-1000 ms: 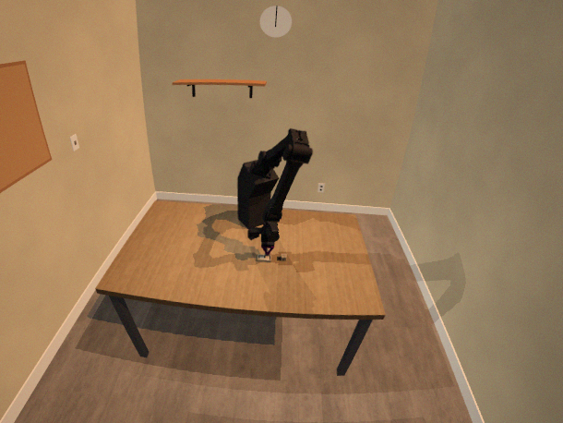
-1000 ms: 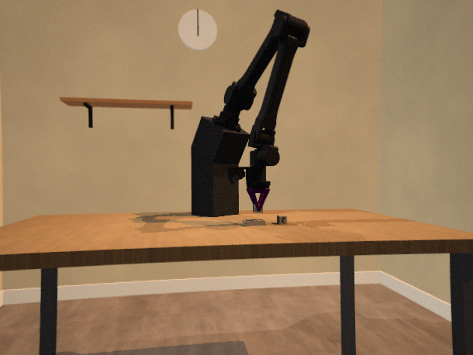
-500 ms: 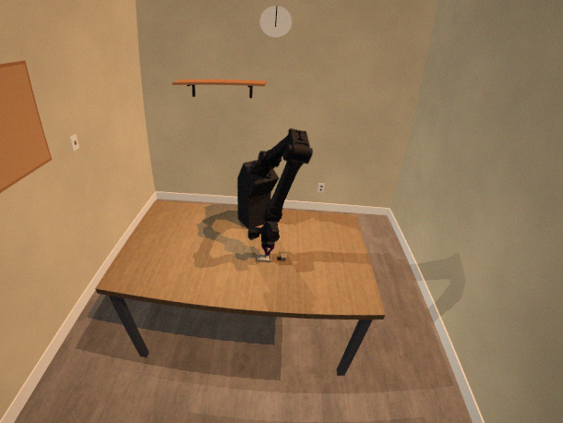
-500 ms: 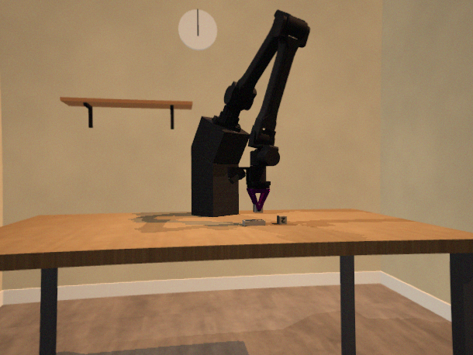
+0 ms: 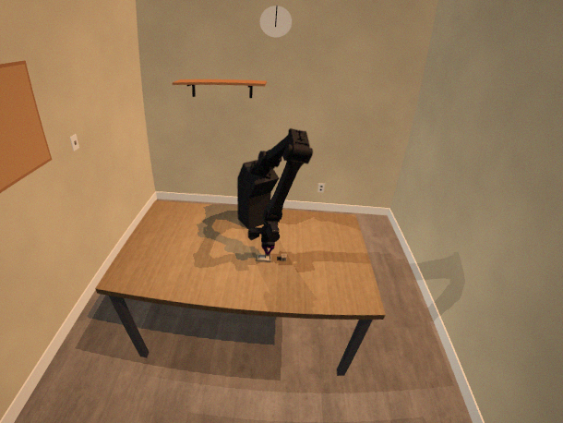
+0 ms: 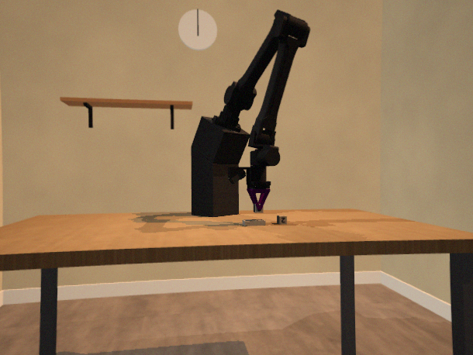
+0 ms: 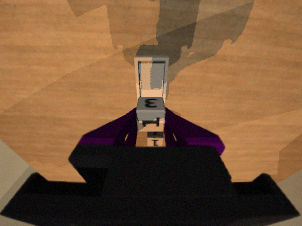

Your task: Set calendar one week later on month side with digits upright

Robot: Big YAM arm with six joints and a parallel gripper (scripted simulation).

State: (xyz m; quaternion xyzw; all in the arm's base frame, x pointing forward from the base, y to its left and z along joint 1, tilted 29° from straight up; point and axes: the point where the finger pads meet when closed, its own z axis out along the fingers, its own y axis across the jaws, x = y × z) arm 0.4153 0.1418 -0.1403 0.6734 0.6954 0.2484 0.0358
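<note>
Now: the tray 2 cm to the right of my hand and 5 cm below it.
</note>
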